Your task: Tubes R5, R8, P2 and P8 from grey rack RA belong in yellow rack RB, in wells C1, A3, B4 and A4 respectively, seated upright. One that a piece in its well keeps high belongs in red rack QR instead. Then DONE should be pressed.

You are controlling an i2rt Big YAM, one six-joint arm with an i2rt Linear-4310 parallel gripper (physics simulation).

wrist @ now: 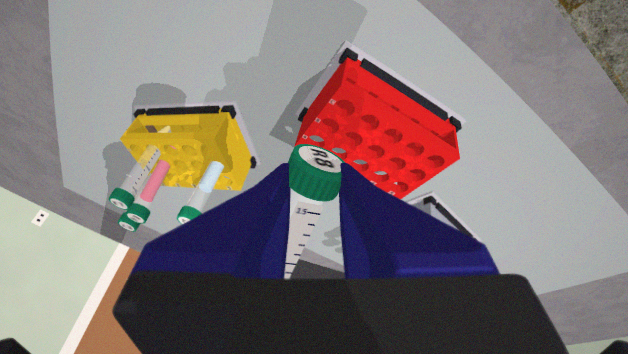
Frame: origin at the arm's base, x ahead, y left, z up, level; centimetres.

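Where they show: gripper, fingertip midpoint: (314,176).
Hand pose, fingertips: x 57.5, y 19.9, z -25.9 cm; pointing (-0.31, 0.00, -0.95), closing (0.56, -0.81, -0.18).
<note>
Each offset is from my fingertips to the top centre of the thing. "spot": to the spot under its first point. Level surfaces: height alone.
My gripper (314,176) is shut on tube R8 {dx -4.5, dy -1.3, dz +5.0 cm} (314,177), just under its green cap; the label R8 faces the camera. The yellow rack {dx -25.3, dy +4.9, dz -13.2 cm} (239,150) stands at the left with several green-capped tubes in it: one with a clear, graduated body {dx -25.4, dy +8.4, dz -5.7 cm} (141,172), one with a pink body {dx -27.1, dy +6.6, dz -5.7 cm} (156,181), one with a pale blue body {spot: dx -24.1, dy +1.1, dz -13.2 cm} (212,176), and a cap {dx -30.8, dy +6.9, dz -5.7 cm} (128,223) partly behind the pink one. Their labels are too small to read. The red rack {spot: dx -7.9, dy -2.9, dz -14.4 cm} (320,107) stands at the upper middle right, its visible wells without tubes. Grey rack RA and DONE cannot be made out.
A light grey mat {dz -18.5 cm} (520,200) lies under the racks. The edge of another dark and pale holder {dx -17.6, dy -28.9, dz -17.2 cm} (452,215) shows at the right behind my finger. A stone-like border (595,45) is at the upper right, and a wall with a socket (40,217) at the lower left.
</note>
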